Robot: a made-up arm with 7 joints. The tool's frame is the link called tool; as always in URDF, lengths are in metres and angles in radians. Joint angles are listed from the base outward. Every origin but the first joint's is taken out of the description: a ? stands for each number. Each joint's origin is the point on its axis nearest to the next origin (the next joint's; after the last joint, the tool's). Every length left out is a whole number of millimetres.
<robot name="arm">
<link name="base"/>
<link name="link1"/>
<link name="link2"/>
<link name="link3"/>
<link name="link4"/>
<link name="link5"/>
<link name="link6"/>
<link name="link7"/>
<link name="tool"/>
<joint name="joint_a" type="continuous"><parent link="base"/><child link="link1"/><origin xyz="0 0 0.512"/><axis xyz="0 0 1"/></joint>
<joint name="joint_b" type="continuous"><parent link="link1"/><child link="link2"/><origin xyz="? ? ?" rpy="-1.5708 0 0"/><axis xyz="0 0 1"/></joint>
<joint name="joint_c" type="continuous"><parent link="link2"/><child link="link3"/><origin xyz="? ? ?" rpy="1.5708 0 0"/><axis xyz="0 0 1"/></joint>
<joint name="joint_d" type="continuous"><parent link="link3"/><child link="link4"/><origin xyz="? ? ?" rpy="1.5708 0 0"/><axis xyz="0 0 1"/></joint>
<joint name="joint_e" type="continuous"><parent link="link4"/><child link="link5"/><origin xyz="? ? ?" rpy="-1.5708 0 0"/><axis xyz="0 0 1"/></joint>
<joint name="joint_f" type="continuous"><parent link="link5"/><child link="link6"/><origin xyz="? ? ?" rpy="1.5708 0 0"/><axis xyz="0 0 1"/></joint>
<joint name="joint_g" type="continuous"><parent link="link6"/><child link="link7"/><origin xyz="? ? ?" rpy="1.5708 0 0"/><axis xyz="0 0 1"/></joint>
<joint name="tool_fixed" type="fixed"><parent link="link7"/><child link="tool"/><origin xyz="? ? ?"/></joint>
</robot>
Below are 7 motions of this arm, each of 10 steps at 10 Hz.
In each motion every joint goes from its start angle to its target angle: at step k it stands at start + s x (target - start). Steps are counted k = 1, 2, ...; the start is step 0. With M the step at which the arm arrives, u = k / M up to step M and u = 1 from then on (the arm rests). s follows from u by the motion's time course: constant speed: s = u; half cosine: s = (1 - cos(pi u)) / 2; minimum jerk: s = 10 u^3 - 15 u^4 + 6 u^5.
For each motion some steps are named. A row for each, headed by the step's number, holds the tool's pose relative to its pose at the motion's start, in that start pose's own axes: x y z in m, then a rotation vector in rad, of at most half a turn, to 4 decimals.
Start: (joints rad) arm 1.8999 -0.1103 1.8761 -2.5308 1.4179 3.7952 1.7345
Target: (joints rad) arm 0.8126 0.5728 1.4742 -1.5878 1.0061 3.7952 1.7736
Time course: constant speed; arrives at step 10
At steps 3, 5, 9, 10:
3: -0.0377 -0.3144 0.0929 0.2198 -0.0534 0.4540
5: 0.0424 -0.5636 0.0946 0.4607 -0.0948 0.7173
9: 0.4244 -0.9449 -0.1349 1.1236 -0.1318 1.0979
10: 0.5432 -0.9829 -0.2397 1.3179 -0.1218 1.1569

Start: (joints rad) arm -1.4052 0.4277 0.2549 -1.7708 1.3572 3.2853 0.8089
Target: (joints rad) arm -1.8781 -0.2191 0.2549 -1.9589 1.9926 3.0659 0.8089
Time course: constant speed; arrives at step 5
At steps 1, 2, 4, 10:
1: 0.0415 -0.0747 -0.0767 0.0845 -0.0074 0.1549
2: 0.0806 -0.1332 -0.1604 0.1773 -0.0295 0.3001
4: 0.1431 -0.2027 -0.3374 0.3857 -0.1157 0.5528
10: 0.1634 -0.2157 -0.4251 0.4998 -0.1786 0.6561

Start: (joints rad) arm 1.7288 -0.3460 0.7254 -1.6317 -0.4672 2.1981 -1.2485
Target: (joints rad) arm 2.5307 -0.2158 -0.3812 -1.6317 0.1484 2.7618 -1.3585
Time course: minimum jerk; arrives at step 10
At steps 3, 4, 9, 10:
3: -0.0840 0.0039 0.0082 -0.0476 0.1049 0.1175
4: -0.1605 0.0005 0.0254 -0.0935 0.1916 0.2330
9: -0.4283 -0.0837 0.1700 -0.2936 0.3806 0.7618
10: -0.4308 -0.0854 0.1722 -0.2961 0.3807 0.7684

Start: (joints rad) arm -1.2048 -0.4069 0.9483 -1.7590 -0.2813 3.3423 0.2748
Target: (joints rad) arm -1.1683 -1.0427 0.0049 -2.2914 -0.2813 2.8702 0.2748
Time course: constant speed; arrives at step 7
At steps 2, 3, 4, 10:
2: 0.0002 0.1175 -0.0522 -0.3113 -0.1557 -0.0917
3: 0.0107 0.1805 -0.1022 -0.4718 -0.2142 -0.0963
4: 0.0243 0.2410 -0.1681 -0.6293 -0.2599 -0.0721
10: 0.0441 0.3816 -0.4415 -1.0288 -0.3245 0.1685

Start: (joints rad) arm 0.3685 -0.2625 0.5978 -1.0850 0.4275 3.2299 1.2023
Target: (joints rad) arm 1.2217 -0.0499 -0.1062 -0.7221 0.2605 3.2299 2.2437
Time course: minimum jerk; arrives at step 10
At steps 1, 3, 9, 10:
1: 0.0017 -0.0015 -0.0004 0.0026 0.0002 0.0103
3: 0.0309 -0.0238 -0.0056 0.0467 0.0014 0.1943
9: 0.0961 -0.0529 -0.0052 0.1864 -0.1004 1.0936
10: 0.0957 -0.0530 -0.0052 0.1870 -0.1025 1.1021

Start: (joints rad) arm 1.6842 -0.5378 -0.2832 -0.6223 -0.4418 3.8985 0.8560
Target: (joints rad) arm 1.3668 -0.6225 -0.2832 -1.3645 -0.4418 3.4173 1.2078
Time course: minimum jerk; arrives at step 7
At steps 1, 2, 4, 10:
1: -0.0067 0.0015 -0.0001 -0.0132 -0.0224 0.0065
2: -0.0414 0.0106 -0.0029 -0.0868 -0.1370 0.0382
4: -0.1712 0.0637 -0.0553 -0.4558 -0.5420 0.1224
10: -0.2461 0.1170 -0.1385 -0.8046 -0.7749 0.1372

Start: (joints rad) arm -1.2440 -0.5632 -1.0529 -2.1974 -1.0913 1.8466 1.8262
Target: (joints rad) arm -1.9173 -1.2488 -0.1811 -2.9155 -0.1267 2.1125 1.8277
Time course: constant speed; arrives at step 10
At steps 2, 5, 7, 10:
2: -0.0194 0.0654 -0.0473 0.0742 -0.2349 0.0119
5: -0.0497 0.1803 -0.1213 0.1839 -0.4940 0.0474
7: -0.0800 0.2588 -0.1559 0.2445 -0.6042 0.0879
10: -0.1418 0.3586 -0.1661 0.3052 -0.6849 0.1945

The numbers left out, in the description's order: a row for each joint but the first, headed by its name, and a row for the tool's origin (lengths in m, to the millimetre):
joint_b: 0 0 0
joint_c: 0 -0.457 0
joint_d: 0.128 0 0
joint_e: -0.13 0.603 0
joint_f: 0 0 0
joint_g: 0.133 0 0
tool: 0 0 0

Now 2 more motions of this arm.
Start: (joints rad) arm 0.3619 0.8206 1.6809 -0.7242 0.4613 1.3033 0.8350
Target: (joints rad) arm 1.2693 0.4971 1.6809 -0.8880 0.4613 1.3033 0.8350
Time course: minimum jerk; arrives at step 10
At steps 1, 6, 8, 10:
1: 0.0020 -0.0039 0.0085 -0.0051 -0.0075 -0.0019
6: -0.1159 -0.2038 0.6791 -0.3934 -0.5794 -0.2184
8: -0.2894 -0.2192 0.8824 -0.5297 -0.7874 -0.3360
10: -0.3353 -0.2180 0.9199 -0.5586 -0.8328 -0.3649

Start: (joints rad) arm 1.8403 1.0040 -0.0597 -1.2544 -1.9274 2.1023 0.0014
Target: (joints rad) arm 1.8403 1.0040 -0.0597 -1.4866 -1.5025 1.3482 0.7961
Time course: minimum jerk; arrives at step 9
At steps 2, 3, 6, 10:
2: 0.0036 -0.0100 0.0048 0.0349 -0.0528 0.0617
3: 0.0087 -0.0290 0.0129 0.0882 -0.1513 0.1636
6: 0.0111 -0.1307 0.0390 0.1842 -0.6490 0.5043
10: 0.0039 -0.1733 0.0420 0.1552 -0.8417 0.5794

